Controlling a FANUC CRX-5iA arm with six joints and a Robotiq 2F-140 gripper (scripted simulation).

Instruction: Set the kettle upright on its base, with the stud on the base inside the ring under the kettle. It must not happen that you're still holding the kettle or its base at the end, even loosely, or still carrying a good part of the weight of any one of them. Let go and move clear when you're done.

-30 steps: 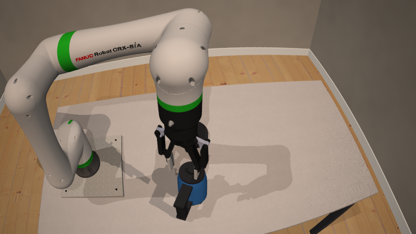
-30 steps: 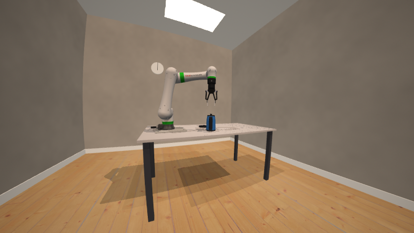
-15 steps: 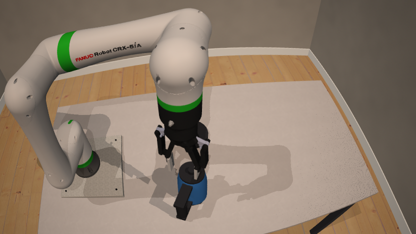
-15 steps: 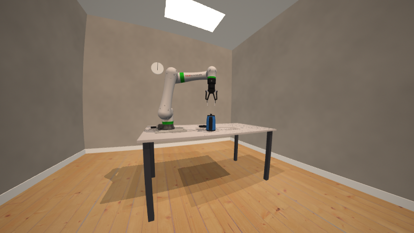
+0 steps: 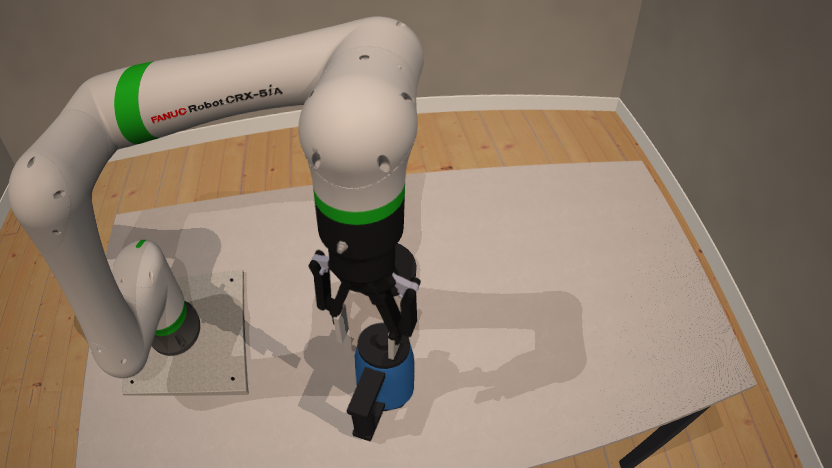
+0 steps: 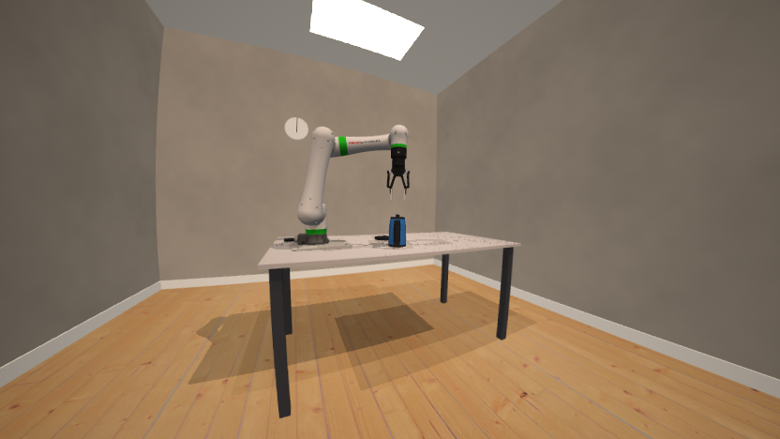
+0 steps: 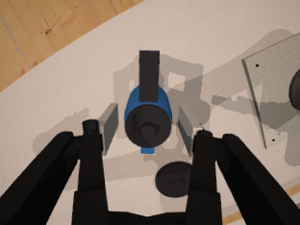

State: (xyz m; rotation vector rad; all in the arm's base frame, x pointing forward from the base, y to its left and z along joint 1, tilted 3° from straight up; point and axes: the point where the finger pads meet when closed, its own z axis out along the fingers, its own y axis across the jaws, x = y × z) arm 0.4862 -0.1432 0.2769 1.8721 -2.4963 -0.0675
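Right now the kettle is 1 cm ahead of my hand, 3 cm to the left of it and 21 cm below it. From my hand the other things lie so: round black base: 35 cm to the left, 30 cm below.
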